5 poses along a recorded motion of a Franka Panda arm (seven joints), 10 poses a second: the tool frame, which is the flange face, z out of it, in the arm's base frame.
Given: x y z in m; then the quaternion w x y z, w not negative.
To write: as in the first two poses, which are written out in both.
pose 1, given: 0.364, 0.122, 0.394, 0.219, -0.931, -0.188, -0.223
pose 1, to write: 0.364, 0.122, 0.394, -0.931, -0.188, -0.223, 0.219
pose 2, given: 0.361, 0.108, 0.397, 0.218, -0.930, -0.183, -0.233
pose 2, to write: 0.361, 0.108, 0.397, -0.930, -0.183, -0.233, 0.218
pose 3, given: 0.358, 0.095, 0.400, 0.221, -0.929, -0.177, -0.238
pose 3, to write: 0.358, 0.095, 0.400, -0.929, -0.177, -0.238, 0.221
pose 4, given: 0.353, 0.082, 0.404, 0.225, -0.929, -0.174, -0.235
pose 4, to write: 0.353, 0.082, 0.404, -0.929, -0.174, -0.235, 0.225
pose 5, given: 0.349, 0.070, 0.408, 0.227, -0.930, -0.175, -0.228
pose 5, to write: 0.349, 0.070, 0.408, -0.930, -0.175, -0.228, 0.227
